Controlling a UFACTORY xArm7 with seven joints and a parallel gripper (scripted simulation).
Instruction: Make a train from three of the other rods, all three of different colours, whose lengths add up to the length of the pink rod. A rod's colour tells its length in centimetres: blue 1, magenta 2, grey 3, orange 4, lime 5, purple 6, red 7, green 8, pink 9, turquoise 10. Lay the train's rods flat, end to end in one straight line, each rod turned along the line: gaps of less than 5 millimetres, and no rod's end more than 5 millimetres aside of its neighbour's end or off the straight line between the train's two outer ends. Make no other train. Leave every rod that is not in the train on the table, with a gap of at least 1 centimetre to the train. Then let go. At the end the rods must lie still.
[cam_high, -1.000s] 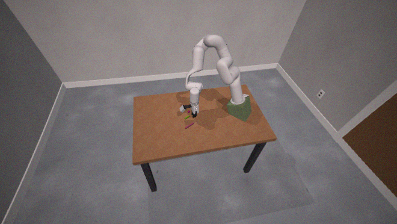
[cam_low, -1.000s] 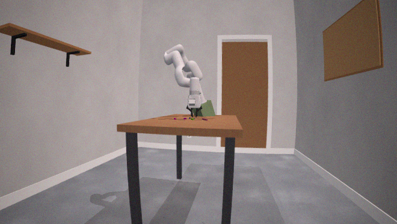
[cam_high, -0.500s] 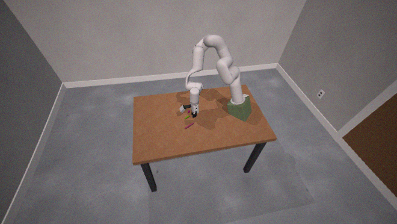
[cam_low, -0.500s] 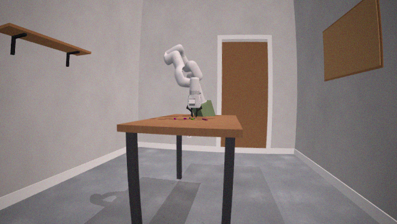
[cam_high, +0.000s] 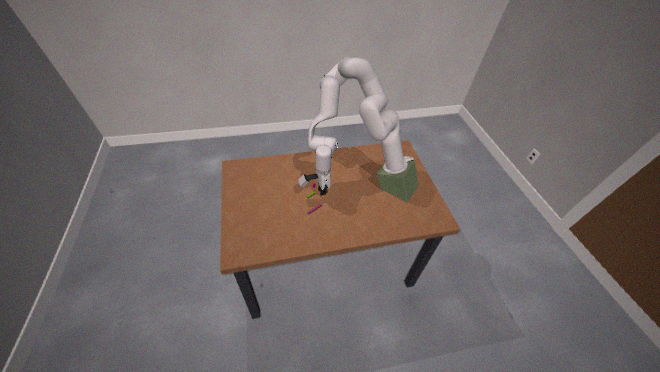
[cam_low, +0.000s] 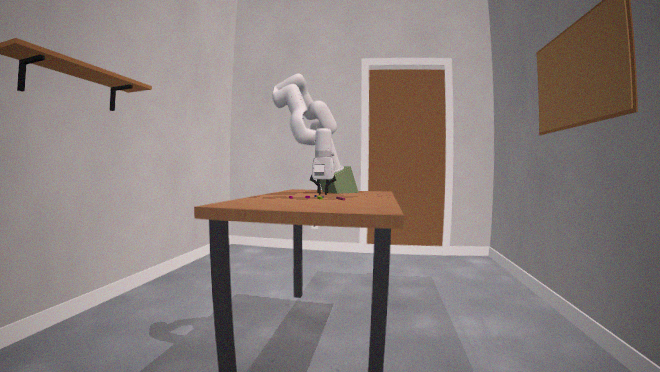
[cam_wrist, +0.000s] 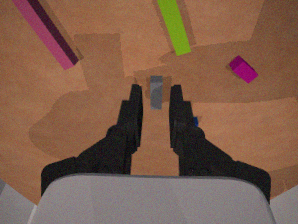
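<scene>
Now: hand 3 cm above the grey rod. Round my hand: lime rod (6 cm ahead, 3 cm below); pink rod (9 cm to the left, 6 cm ahead, 3 cm below); blue rod (4 cm to the right, 4 cm behind, 3 cm below).
</scene>
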